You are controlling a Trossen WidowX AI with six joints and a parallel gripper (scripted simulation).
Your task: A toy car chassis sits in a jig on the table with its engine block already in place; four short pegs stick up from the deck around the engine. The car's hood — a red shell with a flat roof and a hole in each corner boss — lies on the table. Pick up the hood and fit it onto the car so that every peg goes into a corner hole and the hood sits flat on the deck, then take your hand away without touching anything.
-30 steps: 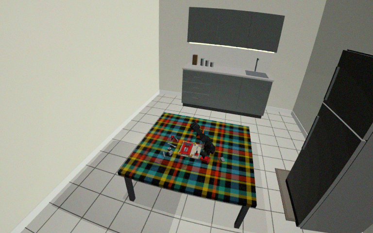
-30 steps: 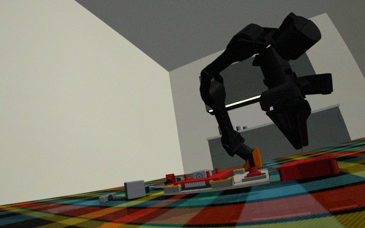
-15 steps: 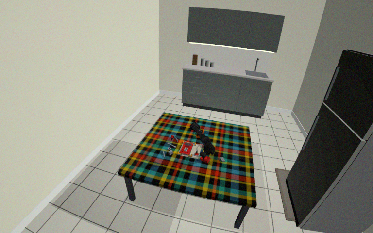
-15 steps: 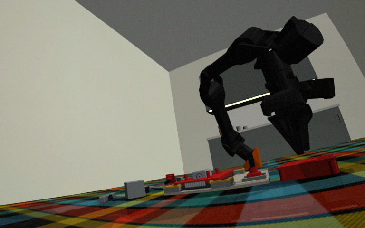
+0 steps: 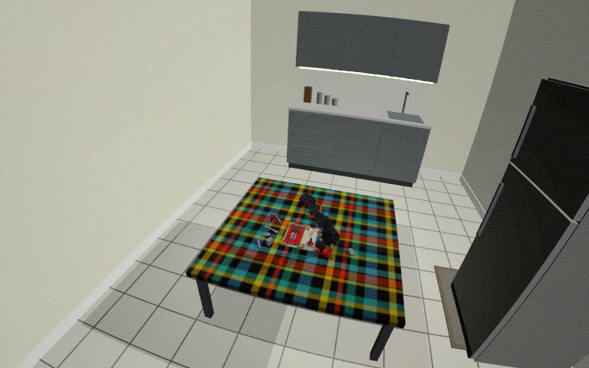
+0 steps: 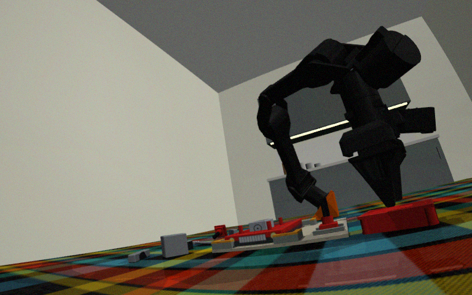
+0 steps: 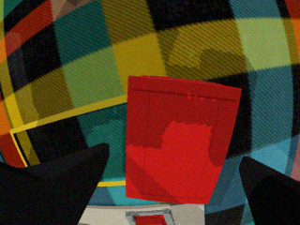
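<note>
Now: gripper tip 2 cm above the red hood. Also, from my gripper tip: white jig plate: 12 cm behind, 19 cm to the right, 2 cm below; then grey engine block: 9 cm behind, 22 cm to the right, 1 cm below.
</note>
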